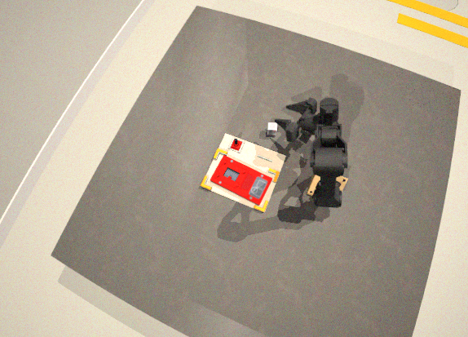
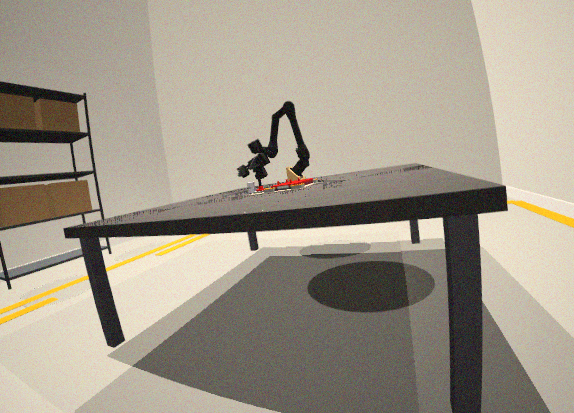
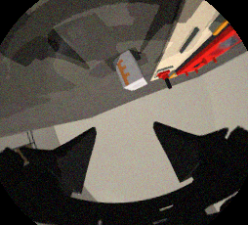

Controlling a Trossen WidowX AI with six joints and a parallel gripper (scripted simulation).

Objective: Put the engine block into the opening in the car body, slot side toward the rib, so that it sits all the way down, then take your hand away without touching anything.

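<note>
The engine block is 8 cm below my gripper tip, 4 cm to the left of it and 2 cm ahead of it.
</note>
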